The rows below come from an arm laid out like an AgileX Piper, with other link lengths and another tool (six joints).
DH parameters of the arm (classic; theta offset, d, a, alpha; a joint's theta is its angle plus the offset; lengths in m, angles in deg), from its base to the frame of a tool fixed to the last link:
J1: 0 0.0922 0 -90
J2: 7.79 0 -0.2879 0
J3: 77.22 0 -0.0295 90
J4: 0 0.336 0 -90
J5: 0 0 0 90
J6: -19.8 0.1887 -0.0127 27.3
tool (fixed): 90 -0.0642 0 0
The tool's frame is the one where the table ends.
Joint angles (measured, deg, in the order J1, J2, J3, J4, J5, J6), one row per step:
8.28 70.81 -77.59 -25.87 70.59 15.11
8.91 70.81 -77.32 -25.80 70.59 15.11
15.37 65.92 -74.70 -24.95 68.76 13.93
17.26 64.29 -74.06 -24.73 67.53 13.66
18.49 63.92 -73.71 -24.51 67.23 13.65
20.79 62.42 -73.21 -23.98 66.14 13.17
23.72 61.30 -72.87 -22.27 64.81 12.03
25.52 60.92 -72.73 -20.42 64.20 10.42
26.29 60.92 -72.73 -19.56 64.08 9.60
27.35 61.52 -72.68 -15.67 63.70 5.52
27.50 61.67 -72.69 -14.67 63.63 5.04
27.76 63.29 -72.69 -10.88 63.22 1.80
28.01 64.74 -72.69 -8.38 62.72 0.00
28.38 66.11 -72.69 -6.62 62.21 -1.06
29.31 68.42 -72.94 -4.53 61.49 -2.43
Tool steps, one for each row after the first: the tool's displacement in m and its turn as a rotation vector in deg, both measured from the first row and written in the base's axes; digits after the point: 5 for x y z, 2 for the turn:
-0.00036 0.00391 -0.00192 0.03 0.28 0.64
-0.02640 0.03937 0.00976 0.75 -3.09 8.94
-0.03459 0.04900 0.01587 1.17 -5.05 11.58
-0.03759 0.05578 0.01578 1.46 -5.29 12.99
-0.04696 0.06746 0.02166 2.13 -7.00 16.18
-0.05712 0.08482 0.02635 3.57 -8.28 20.82
-0.06376 0.09689 0.02729 4.55 -8.29 24.40
-0.06631 0.10227 0.02701 4.90 -8.04 25.99
-0.07058 0.11582 0.02213 5.90 -6.23 30.99
-0.07133 0.11873 0.02133 6.53 -5.88 31.72
-0.06919 0.13057 0.01229 7.84 -3.53 35.23
-0.06614 0.13977 0.00484 8.94 -1.93 37.36
-0.06296 0.14809 -0.00206 9.85 -0.64 38.85
-0.05812 0.16194 -0.01245 10.83 1.23 41.13

